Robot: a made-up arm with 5 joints.
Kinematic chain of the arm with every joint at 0, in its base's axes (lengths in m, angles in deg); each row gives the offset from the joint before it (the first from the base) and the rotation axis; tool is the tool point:
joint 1: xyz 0 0 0.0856 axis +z
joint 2: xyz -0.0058 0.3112 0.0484 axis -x
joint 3: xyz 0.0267 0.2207 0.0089 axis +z
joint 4: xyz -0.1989 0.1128 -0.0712 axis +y
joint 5: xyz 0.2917 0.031 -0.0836 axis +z
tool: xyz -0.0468 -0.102 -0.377
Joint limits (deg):
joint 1: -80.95..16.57
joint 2: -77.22..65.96
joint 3: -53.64..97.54
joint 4: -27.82..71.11
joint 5: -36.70..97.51
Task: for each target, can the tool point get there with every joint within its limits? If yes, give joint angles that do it. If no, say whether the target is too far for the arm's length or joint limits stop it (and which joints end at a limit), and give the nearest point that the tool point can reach.
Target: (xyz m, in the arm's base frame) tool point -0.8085 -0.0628 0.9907
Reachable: no: joint limits stop it (at a limit: joint 1, joint 2, joint 4, joint 5) | nearest point -0.6647 0.6569 0.5912 | short by 0.836 m
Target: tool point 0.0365 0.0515 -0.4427
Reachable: yes | joints -34.97 46.31 38.39 12.44 31.30
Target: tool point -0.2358 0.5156 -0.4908
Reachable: yes | joints -24.84 32.90 -14.15 59.29 -10.13
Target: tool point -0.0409 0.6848 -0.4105
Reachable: yes | joints 5.35 -8.18 39.32 13.05 62.03
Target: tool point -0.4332 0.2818 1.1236
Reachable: no: joint limits stop it (at a limit: joint 1, joint 2, joint 3, joint 4, joint 5) | nearest point -0.4804 0.7525 0.7634 | short by 0.595 m
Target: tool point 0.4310 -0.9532 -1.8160
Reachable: no: too far | nearest point 0.2977 0.0196 -0.6444 | short by 1.529 m
